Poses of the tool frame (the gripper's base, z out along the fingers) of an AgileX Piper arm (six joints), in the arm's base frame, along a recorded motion.
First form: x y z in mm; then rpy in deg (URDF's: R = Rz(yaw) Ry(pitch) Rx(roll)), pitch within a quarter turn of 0, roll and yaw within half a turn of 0.
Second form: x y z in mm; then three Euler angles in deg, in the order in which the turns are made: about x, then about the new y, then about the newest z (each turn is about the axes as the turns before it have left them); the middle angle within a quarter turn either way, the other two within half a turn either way. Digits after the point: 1 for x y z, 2 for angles.
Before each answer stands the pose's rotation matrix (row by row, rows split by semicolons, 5 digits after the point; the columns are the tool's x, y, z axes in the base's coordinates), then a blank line. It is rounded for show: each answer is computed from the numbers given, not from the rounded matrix.
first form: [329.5 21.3 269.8 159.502 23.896 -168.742]
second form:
-0.89669 -0.32198 0.30377; -0.17849 0.89097 0.41751; -0.40508 0.32016 -0.85639

[329.5 21.3 269.8 -154.01 17.68 160.25]
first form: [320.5 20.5 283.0 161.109 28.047 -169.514]
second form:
-0.86782 -0.32188 0.37852; -0.16062 0.90263 0.39933; -0.47020 0.28575 -0.83502

[320.5 20.5 283.0 -154.44 22.24 159.65]
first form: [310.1 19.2 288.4 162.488 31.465 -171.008]
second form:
-0.84248 -0.30419 0.44464; -0.13331 0.91738 0.37501; -0.52198 0.25666 -0.81343

[310.1 19.2 288.4 -155.25 26.40 160.15]
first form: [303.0 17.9 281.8 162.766 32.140 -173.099]
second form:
-0.84062 -0.27123 0.46883; -0.10174 0.92925 0.35518; -0.53199 0.25087 -0.80873

[303.0 17.9 281.8 -156.29 27.96 162.12]
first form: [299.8 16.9 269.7 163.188 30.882 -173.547]
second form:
-0.85279 -0.25510 0.45571; -0.09645 0.93451 0.34262; -0.51327 0.24823 -0.82154

[299.8 16.9 269.7 -157.36 27.11 163.35]
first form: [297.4 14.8 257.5 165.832 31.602 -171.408]
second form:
-0.84215 -0.27167 0.46581; -0.12724 0.93954 0.31792; -0.52402 0.20847 -0.82580

[297.4 14.8 257.5 -158.94 27.76 162.12]
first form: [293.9 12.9 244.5 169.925 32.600 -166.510]
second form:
-0.81921 -0.32133 0.47502; -0.19652 0.93543 0.29385; -0.53877 0.14738 -0.82946

[293.9 12.9 244.5 -160.49 28.36 158.58]
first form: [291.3 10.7 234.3 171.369 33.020 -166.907]
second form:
-0.81668 -0.30362 0.49076; -0.18994 0.94445 0.26822; -0.54493 0.12583 -0.82898

[291.3 10.7 234.3 -162.07 29.39 159.61]
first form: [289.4 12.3 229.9 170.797 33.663 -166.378]
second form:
-0.80890 -0.31864 0.49411; -0.19602 0.93848 0.28430; -0.55431 0.13311 -0.82160

[289.4 12.3 229.9 -160.91 29.61 158.50]
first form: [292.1 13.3 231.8 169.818 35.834 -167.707]
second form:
-0.79213 -0.31068 0.52537; -0.17261 0.93965 0.29541; -0.58544 0.14331 -0.79795

[292.1 13.3 231.8 -159.69 31.69 158.58]
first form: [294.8 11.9 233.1 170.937 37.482 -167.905]
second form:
-0.77593 -0.30064 0.55457; -0.16627 0.94551 0.27994; -0.60851 0.12500 -0.78364

[294.8 11.9 233.1 -160.34 33.68 158.82]
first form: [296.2 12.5 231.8 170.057 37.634 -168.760]
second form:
-0.77674 -0.29540 0.55625; -0.15436 0.94554 0.28659; -0.61062 0.13674 -0.78003

[296.2 12.5 231.8 -159.83 33.80 159.18]
